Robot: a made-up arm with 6 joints. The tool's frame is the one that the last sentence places.
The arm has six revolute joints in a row. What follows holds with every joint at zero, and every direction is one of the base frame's.
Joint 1 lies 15 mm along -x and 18 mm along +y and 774 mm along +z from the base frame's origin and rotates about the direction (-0.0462, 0.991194, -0.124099), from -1.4 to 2.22 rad.
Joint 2 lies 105 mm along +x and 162 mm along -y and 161 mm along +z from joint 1 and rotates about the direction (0.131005, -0.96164, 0.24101), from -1.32 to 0.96 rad.
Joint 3 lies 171 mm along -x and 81 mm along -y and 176 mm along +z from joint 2 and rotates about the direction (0.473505, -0.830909, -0.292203), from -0.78 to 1.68 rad.
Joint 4 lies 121 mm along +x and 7 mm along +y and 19 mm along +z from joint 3 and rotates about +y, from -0.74 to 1.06 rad.
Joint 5 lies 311 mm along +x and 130 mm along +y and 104 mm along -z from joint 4 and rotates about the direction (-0.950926, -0.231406, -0.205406), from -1.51 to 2.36 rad.
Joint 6 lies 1 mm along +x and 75 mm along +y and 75 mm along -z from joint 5 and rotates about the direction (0.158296, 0.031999, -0.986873), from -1.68 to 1.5 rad.
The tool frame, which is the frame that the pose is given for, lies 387 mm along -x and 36 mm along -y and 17 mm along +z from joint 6; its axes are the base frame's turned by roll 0.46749, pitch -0.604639 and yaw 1.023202 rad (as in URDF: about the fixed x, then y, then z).
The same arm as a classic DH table. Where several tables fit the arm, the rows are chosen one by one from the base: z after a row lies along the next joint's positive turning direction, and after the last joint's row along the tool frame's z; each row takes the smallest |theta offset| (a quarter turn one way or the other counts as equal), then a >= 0, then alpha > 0; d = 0 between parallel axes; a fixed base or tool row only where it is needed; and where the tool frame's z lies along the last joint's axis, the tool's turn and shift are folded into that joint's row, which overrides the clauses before.
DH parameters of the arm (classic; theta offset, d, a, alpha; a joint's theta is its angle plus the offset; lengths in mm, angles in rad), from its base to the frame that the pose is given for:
base (fixed): 0.0466 776.3 -14.1 -1.6952
joint 1: 0.6256 975.3 -2.5 2.9940
joint 2: 1.2644 1552.9 -55.0 0.6589
joint 3: 0.4638 -213.0 79.7 2.5515
joint 4: -0.7656 208.8 -167.3 1.8043
joint 5: 1.5272 -296.2 73.1 -1.5260
joint 6: 1.4563 -106.8 -367.9 -2.3849
tool (fixed): 0.7555 -143.6 0.0 0.0000
Joint limits (rad, base to tool): -1.4000..2.2200 -1.3200..0.9600 -0.7800..1.6800 -0.7400..1.0600 -1.5100..2.3600 -1.6800..1.5000

